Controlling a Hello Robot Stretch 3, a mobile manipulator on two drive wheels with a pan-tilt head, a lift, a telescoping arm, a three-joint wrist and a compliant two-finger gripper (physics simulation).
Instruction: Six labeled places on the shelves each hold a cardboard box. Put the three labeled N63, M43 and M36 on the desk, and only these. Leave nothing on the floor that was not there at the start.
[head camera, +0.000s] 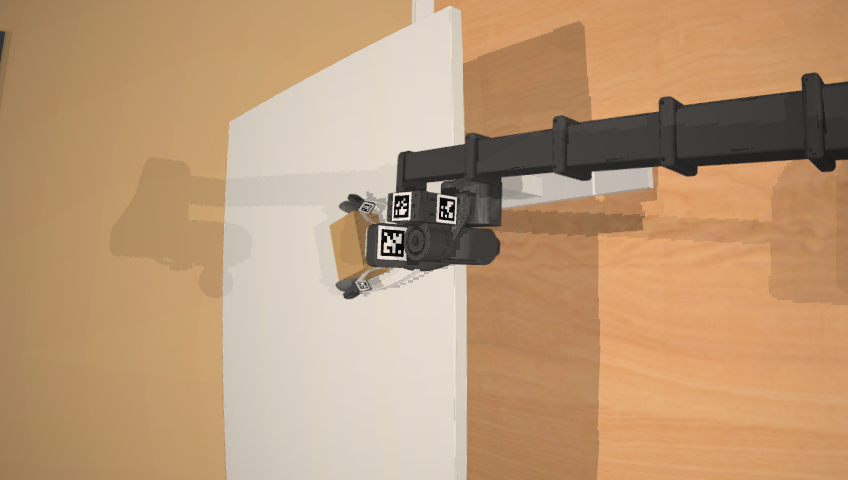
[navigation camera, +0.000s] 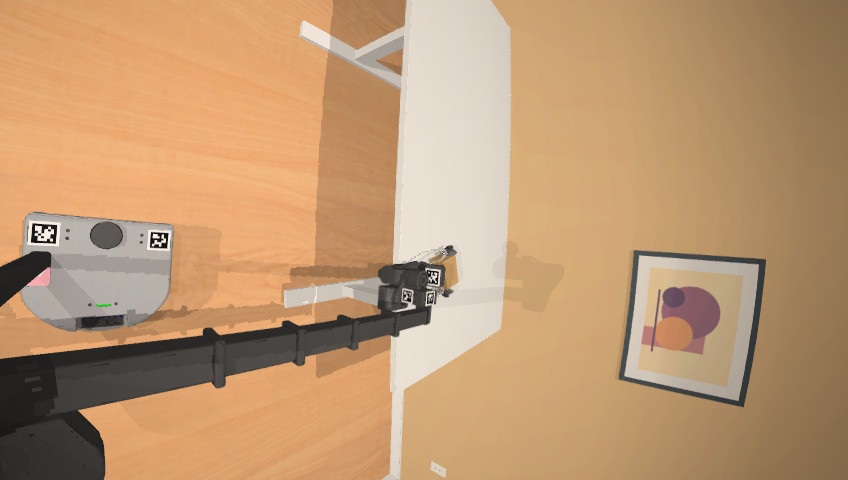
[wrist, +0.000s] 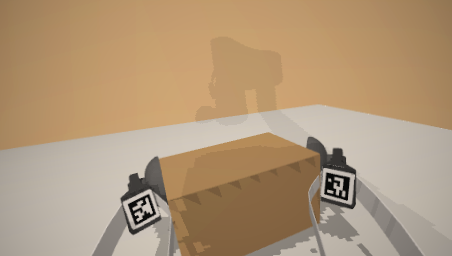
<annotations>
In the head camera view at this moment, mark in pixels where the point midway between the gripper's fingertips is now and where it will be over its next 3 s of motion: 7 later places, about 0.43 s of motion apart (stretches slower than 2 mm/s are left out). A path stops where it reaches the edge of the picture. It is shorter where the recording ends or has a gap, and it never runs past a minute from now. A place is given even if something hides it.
My gripper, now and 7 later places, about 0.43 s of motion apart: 342, 246; 344, 246; 339, 246; 315, 244; 287, 242; 261, 240; 251, 239; 254, 239
</annotations>
